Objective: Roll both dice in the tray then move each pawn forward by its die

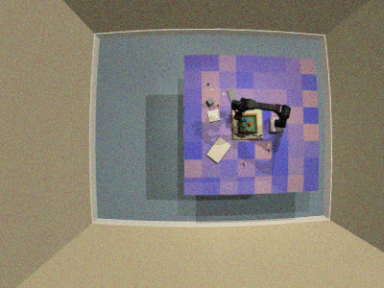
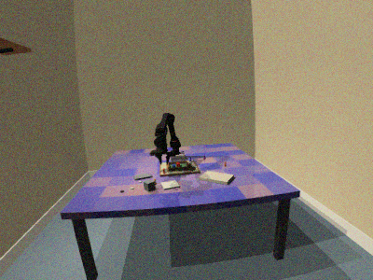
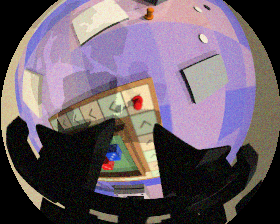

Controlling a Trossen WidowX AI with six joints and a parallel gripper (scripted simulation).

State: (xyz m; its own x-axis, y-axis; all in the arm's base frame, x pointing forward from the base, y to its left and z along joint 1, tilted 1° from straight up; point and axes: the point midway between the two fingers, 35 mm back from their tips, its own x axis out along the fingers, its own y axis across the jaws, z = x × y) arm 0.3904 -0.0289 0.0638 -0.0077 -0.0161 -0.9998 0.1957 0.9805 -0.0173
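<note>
My gripper tip is now 50 mm above the red pawn and 10 mm short of it. Also, from my gripper tip: grey slab: 150 mm to the right, 70 mm below, 60 mm ahead; then white card: 190 mm ahead, 70 mm to the left, 70 mm below; then dark cube: 250 mm ahead, 50 mm to the right, 50 mm below.
</note>
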